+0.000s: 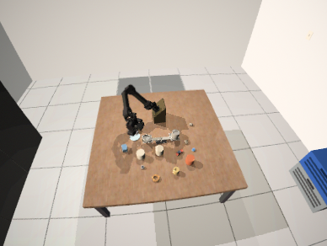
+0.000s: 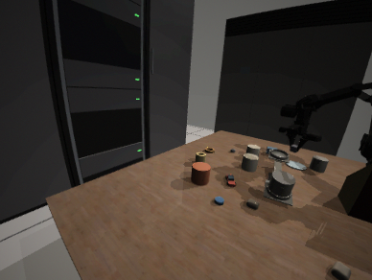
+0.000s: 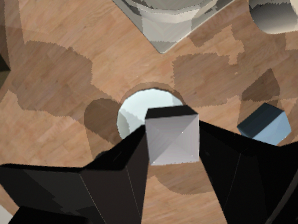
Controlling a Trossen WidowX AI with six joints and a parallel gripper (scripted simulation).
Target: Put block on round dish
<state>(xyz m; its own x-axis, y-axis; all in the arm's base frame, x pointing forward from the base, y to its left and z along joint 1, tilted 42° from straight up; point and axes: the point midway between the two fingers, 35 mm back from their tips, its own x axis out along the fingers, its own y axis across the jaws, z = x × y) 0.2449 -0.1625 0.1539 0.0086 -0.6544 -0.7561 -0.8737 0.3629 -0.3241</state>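
The round pale blue dish is 90 mm below my gripper tip, 30 mm behind it and 20 mm to the right of it. Round my gripper tip: grey block: right at my gripper tip; blue block: 120 mm to the right, 100 mm ahead, 70 mm below; grey cup: 130 mm behind, 70 mm to the right, 60 mm below.
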